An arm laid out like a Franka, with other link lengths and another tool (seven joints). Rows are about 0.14 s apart.
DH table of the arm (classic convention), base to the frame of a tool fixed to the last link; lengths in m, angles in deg. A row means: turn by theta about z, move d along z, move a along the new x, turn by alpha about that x. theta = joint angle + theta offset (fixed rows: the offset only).
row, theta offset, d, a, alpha
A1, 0, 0.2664, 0, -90
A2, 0, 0, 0, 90
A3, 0, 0.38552, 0.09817, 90
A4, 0, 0, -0.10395, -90
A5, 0, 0.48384, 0, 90
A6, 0, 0, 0.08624, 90
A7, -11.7, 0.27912, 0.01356, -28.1
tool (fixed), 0, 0.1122, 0, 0
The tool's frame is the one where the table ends.
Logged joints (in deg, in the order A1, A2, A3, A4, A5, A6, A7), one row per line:
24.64 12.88 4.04 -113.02 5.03 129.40 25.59
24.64 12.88 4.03 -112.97 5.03 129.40 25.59
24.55 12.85 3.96 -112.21 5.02 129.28 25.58
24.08 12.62 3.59 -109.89 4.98 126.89 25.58
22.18 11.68 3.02 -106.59 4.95 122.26 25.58
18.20 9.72 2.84 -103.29 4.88 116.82 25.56
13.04 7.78 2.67 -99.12 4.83 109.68 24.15
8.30 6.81 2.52 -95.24 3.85 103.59 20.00
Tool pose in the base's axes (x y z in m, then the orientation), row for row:
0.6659 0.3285 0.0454 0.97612 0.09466 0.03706 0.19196
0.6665 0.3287 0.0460 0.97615 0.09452 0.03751 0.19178
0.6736 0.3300 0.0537 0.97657 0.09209 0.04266 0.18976
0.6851 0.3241 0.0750 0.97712 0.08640 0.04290 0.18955
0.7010 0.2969 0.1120 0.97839 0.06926 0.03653 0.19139
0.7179 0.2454 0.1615 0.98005 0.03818 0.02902 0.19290
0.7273 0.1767 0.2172 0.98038 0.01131 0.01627 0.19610
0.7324 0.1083 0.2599 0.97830 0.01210 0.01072 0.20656
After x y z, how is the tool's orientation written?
As a quaternion, x y z w.
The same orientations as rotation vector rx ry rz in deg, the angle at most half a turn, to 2 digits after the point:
157.02 15.23 5.96
157.04 15.21 6.03
157.28 14.83 6.87
157.38 13.92 6.91
157.43 11.14 5.88
157.57 6.14 4.67
157.35 1.82 2.61
156.14 1.93 1.71

